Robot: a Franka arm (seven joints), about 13 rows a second.
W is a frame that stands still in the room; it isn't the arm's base.
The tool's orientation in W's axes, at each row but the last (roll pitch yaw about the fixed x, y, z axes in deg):
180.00, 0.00, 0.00
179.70, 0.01, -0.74
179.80, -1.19, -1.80
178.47, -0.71, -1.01
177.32, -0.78, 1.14
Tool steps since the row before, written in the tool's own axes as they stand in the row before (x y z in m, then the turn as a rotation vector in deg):
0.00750, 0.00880, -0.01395, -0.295, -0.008, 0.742
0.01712, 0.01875, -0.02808, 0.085, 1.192, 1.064
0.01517, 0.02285, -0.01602, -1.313, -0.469, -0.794
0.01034, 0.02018, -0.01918, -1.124, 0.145, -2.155
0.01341, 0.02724, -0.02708, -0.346, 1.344, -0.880
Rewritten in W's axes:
0.00750, -0.00880, 0.01395, -0.295, 0.008, -0.742
0.01688, -0.01882, 0.02817, 0.069, -1.199, -1.058
0.01411, -0.02325, 0.01641, -1.314, 0.513, 0.765
0.00975, -0.01984, 0.01984, -1.152, -0.067, 2.144
0.01354, -0.02568, 0.02850, -0.333, -1.308, 0.937

